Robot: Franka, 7 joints.
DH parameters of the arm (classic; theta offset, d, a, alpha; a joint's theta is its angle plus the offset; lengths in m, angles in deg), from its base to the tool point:
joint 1: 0 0.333 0 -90
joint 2: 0 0 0 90
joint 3: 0 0.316 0.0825 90
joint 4: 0 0 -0.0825 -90
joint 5: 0 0.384 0 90
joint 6: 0 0 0.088 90
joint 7: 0 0.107 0 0
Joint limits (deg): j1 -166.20..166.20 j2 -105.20..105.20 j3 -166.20..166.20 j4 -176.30..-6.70 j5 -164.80..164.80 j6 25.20..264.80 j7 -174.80..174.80
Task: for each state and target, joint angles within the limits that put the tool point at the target. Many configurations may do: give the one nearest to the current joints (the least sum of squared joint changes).
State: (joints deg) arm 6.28 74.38 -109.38 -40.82 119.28 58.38 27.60
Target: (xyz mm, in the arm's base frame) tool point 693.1 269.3 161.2
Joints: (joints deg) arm 31.19 96.31 -102.48 -24.33 122.41 58.13 27.60
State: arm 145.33 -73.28 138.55 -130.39 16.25 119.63 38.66
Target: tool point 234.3 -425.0 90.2
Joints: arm 162.20 -45.38 139.92 -120.57 16.51 116.46 38.66
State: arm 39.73 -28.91 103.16 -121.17 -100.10 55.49 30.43
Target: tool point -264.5 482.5 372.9
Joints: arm 8.26 -44.75 115.29 -123.87 -104.15 75.23 30.43
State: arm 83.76 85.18 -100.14 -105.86 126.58 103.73 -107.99
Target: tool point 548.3 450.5 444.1
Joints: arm 94.93 84.32 -103.36 -94.63 128.42 102.91 -107.99
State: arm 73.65 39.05 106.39 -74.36 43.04 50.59 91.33
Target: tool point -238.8 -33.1 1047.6
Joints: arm 82.68 21.86 129.21 -44.89 56.66 75.86 91.33
